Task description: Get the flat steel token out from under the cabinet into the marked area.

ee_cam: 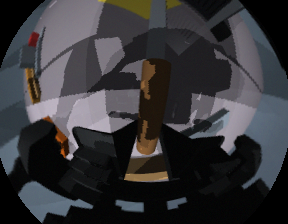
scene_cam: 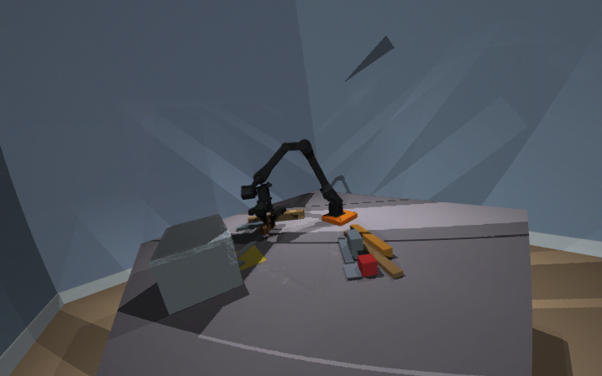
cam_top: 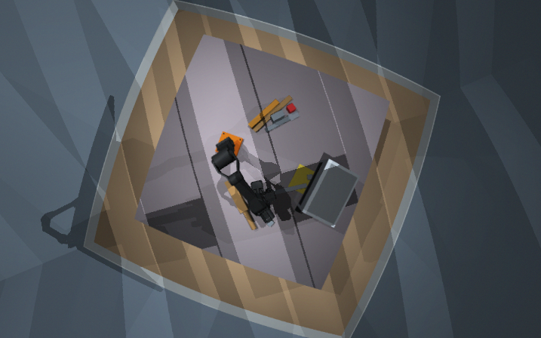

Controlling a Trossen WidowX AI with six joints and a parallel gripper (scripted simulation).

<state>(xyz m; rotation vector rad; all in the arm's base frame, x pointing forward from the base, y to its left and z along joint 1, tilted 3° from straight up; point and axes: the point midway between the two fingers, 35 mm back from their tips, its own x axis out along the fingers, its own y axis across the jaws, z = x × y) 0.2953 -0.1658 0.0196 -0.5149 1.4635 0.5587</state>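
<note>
Now: gripper tip 60 mm past the wooden paddle, 110 mm to the left of it and 10 mm below it. Round my gripper tip: thin grey bar: 60 mm ahead, 100 mm to the right; grey block: 120 mm behind, 450 mm to the left, 30 mm above; steel token: 210 mm ahead, 230 mm to the left.
</note>
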